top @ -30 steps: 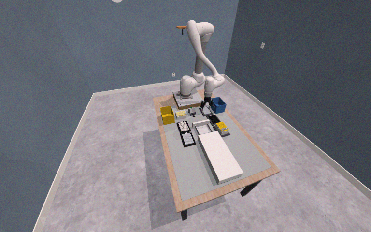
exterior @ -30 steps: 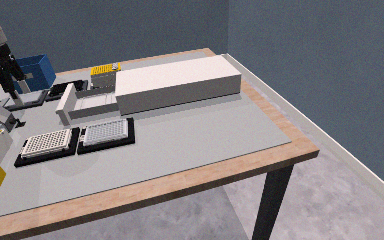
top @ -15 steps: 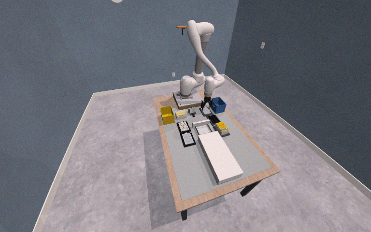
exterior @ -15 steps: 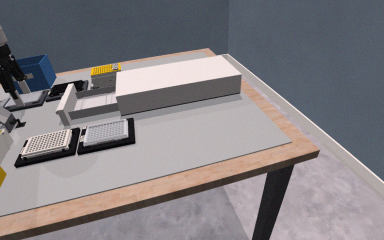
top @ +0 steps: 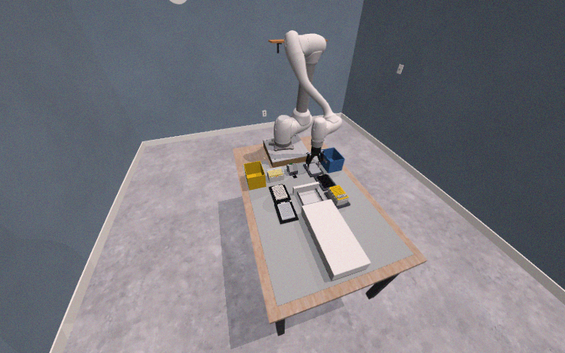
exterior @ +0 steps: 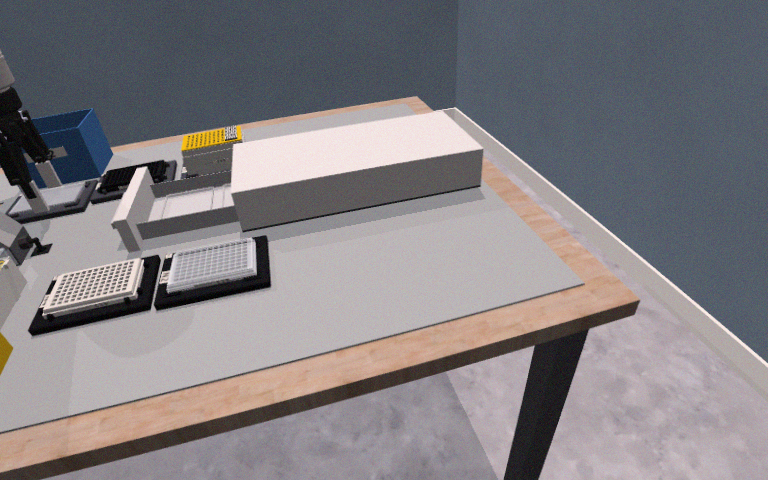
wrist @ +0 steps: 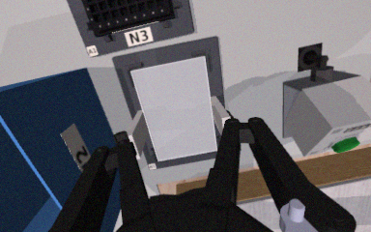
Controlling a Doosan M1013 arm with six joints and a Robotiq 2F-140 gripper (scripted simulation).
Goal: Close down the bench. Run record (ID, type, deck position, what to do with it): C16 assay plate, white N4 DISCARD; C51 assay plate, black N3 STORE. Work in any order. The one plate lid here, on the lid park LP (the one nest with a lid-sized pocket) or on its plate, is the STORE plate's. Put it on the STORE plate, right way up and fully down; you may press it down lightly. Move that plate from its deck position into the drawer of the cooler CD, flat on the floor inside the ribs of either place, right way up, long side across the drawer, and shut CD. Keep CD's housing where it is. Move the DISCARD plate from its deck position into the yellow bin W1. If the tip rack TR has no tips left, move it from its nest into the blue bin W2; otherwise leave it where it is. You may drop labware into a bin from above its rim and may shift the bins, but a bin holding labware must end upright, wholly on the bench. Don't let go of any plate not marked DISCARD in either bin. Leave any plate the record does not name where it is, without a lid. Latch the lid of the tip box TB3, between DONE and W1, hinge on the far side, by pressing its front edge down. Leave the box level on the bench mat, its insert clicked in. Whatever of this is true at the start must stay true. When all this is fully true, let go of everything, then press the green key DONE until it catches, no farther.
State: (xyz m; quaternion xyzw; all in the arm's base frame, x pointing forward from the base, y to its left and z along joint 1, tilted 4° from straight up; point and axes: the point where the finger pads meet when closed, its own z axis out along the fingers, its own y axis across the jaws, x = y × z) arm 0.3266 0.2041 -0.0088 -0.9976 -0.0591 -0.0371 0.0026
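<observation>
Now: hand 20 mm above the grey plate lid. Also, from my hand: blue bin W2 (30 mm behind, 160 mm to the left); black plate (160 mm ahead, 50 mm to the left, 20 mm below); green DONE key (30 mm behind, 190 mm to the right, 30 mm above).
</observation>
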